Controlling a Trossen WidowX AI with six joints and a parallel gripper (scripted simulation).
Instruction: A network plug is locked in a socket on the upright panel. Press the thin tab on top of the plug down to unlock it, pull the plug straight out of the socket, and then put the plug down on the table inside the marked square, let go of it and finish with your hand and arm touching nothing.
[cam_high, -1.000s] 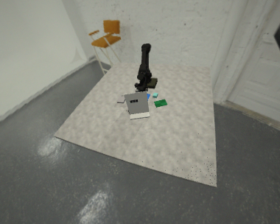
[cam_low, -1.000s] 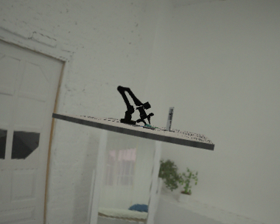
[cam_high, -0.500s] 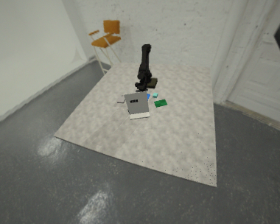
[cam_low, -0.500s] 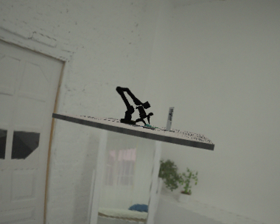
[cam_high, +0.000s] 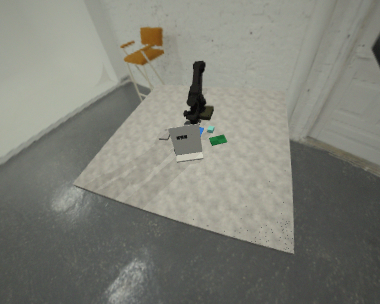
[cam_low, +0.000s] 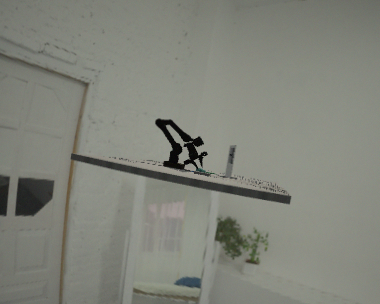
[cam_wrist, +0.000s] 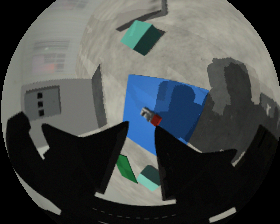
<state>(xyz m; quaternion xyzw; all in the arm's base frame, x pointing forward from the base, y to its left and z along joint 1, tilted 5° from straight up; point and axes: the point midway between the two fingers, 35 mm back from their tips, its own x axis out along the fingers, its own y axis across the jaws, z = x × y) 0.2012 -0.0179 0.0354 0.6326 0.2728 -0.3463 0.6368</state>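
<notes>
Right now the marked square is 3 cm below my gripper tip. The rest, counted from my gripper tip: grey upright panel 22 cm ahead, 8 cm above; grey slab 21 cm to the right, 4 cm ahead, 2 cm below; teal block 12 cm to the left, 2 cm below, 2 cm behind.
</notes>
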